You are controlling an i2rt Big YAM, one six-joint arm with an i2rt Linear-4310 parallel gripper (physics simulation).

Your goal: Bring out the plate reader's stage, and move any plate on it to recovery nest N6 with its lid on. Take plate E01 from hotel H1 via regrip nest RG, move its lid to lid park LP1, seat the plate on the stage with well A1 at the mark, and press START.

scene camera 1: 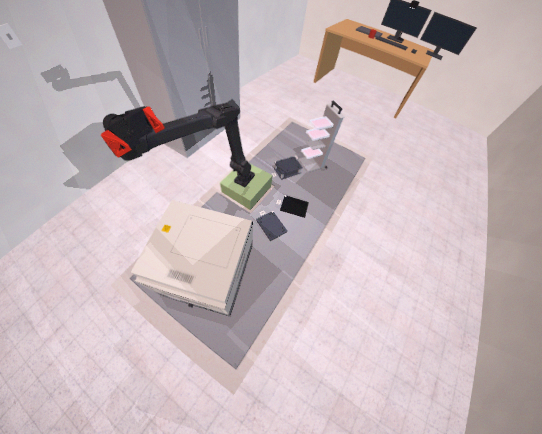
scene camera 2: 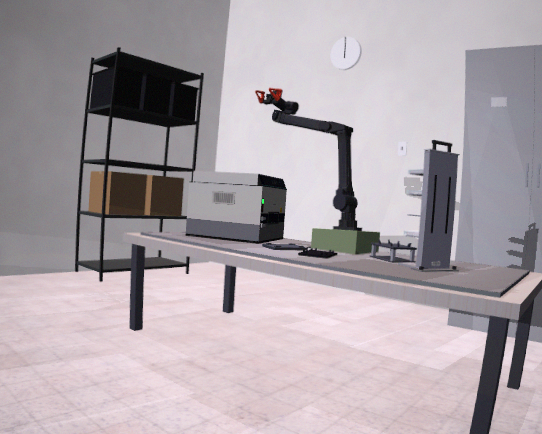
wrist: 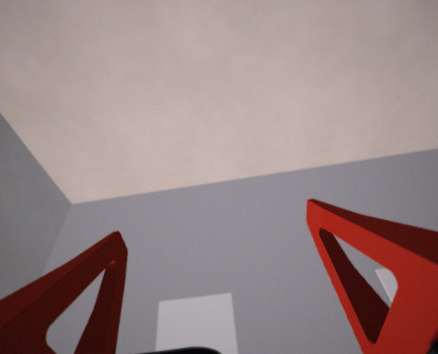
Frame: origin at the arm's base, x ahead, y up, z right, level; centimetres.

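Seen in the pictures: gripper, fingertip midpoint: [scene camera 1: 146, 136] [scene camera 2: 262, 90] [wrist: 214, 226]; arm's base at its link origin: [scene camera 1: 244, 178] [scene camera 2: 347, 230].
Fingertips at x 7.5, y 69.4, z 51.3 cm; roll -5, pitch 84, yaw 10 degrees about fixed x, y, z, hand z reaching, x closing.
Pixels of each thing's middle, then the offset from my fingertips to it. Level surfaces: height alone.
- plate reader at the middle of its body: [scene camera 1: 202, 257] [scene camera 2: 239, 206] dz +4.5, dx +6.4, dy -62.3 cm
- grey upright hotel at the middle of its body: [scene camera 2: 431, 205] [scene camera 1: 321, 137] dz -99.2, dx +21.3, dy -55.1 cm
- black flat holder at the middle of its body: [scene camera 2: 318, 252] [scene camera 1: 294, 205] dz -56.0, dx +27.3, dy -77.5 cm
- dark grey flat holder at the middle of its body: [scene camera 2: 284, 246] [scene camera 1: 271, 225] dz -35.9, dx +21.9, dy -77.6 cm
- grey mat at its surface level: dy -78.5 cm
My gripper [scene camera 1: 135, 132] [scene camera 2: 267, 95] [wrist: 214, 226] is open and empty, raised high above the table's height. The plate reader [scene camera 1: 202, 240] [scene camera 2: 225, 205] is a large pale box with a green light on its side; no extended stage shows. A grey upright hotel [scene camera 1: 331, 137] [scene camera 2: 436, 215] has shelves on one side; pinkish-white plates [scene camera 1: 317, 133] sit on them. A dark raised stand [scene camera 1: 287, 166] [scene camera 2: 393, 252] is near it. A black flat holder [scene camera 1: 294, 206] [scene camera 2: 317, 253] and a dark grey flat holder [scene camera 1: 271, 225] [scene camera 2: 283, 246] lie between stand and reader. Their labels are unreadable.
The arm stands on a green block [scene camera 1: 246, 187] [scene camera 2: 334, 240] between reader and raised stand. A grey mat [scene camera 1: 237, 345] covers much of the table [scene camera 2: 520, 309]. A tall cabinet [scene camera 1: 172, 65] [scene camera 2: 492, 150], a desk [scene camera 1: 345, 30] and a black rack [scene camera 2: 109, 165] stand away from the table.
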